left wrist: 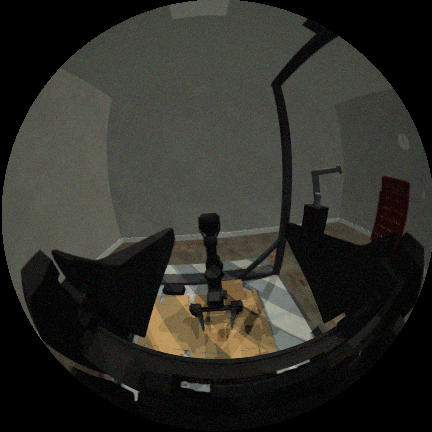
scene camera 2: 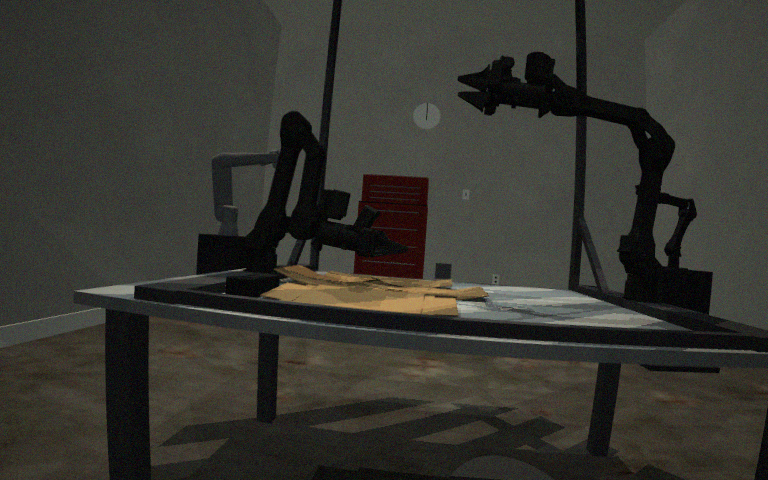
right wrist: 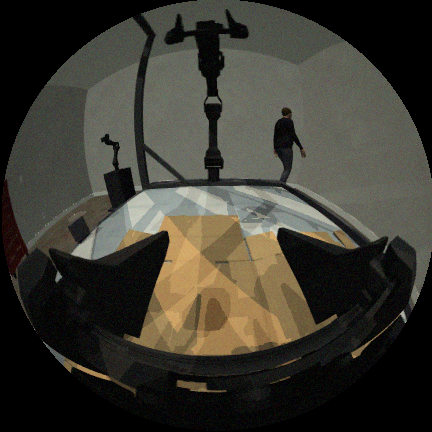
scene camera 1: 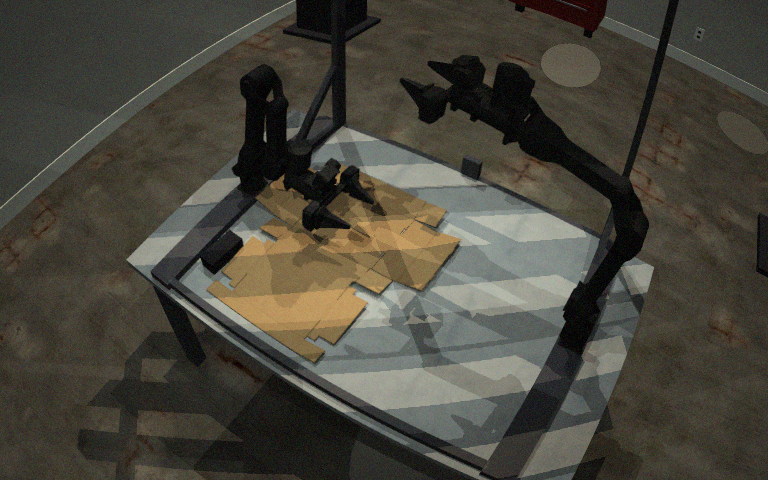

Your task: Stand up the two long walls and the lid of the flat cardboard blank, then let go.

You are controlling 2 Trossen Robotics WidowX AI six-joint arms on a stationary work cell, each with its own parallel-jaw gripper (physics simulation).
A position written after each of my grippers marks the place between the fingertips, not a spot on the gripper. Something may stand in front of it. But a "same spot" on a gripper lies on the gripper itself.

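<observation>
My right gripper shows in the left wrist view (217, 330), and I see it in scene camera 1 (362, 214) too. Scene camera 2 and the right wrist view also show my right gripper. The same spot on my right gripper is (right wrist: 332, 278) and (scene camera 2: 379, 244). A frame post is there as well, and the same spot on the frame post is (scene camera 2: 581, 121) and (right wrist: 141, 86).
</observation>
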